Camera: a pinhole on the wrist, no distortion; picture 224 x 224 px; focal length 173.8 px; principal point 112.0 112.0 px. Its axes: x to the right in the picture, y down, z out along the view. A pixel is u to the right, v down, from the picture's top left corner.
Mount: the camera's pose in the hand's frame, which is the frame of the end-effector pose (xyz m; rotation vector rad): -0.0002 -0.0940 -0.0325 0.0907 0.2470 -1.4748
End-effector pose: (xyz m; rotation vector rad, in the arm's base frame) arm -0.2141 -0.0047 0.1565 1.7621 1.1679 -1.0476
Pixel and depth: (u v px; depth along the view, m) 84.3 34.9 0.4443
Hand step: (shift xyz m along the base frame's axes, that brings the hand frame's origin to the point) -0.2620 -0.3986 -0.0422
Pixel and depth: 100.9 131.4 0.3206
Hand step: -0.1749 -0.1907 -0.1881
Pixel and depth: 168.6 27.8 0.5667
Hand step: -0.5542 -0.3937 -0.0704
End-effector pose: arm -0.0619 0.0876 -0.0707 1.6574 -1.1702 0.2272
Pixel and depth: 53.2 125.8 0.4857
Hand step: -0.1140 -0.4313 -0.1758
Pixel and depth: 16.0 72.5 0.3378
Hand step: -0.1642 -0.2493 -0.1786
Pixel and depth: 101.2 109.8 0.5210
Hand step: -0.0244 -0.4245 -0.2882
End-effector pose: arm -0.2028 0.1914 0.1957 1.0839 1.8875 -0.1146
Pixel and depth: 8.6 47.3 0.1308
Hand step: 0.0485 -0.1118 -0.0528
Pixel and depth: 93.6 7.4 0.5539
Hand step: 0.2832 -0.5502 -0.1676
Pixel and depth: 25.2 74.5 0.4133
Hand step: 0.3013 -0.2334 -0.1916
